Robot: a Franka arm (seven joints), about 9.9 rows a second.
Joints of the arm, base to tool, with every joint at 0 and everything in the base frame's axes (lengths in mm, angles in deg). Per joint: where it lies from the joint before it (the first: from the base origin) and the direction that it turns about. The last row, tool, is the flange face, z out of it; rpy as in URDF.
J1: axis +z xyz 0 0 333
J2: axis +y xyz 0 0 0
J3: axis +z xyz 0 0 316
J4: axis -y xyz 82.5 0 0
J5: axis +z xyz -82.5 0 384
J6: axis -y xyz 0 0 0
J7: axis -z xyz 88 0 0
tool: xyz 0 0 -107 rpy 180 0 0
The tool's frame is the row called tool.
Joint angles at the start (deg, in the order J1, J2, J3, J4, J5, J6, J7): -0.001 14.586 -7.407 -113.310 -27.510 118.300 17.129
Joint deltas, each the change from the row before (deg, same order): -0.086 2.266 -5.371 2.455 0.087 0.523 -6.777; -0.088 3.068 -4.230 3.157 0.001 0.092 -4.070; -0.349 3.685 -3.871 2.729 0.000 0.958 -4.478; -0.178 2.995 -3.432 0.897 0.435 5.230 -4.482; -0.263 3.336 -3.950 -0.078 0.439 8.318 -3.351; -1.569 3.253 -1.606 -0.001 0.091 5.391 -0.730; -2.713 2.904 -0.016 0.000 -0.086 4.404 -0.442; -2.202 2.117 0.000 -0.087 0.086 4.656 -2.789
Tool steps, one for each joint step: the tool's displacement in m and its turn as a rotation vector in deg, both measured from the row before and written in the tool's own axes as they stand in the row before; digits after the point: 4 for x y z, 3 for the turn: 0.0115 0.0473 0.0232 -1.058 -1.470 -1.785; 0.0105 0.0368 0.0212 -1.512 -1.533 -0.296; 0.0087 0.0313 0.0282 -1.693 -1.630 -1.380; 0.0078 0.0212 0.0258 -1.095 1.819 -2.246; 0.0034 0.0215 0.0321 -1.750 3.428 -1.322; -0.0033 0.0111 0.0346 -1.070 1.008 0.149; -0.0068 0.0068 0.0351 -0.227 0.454 0.156; -0.0058 0.0060 0.0251 -0.180 1.585 -2.088
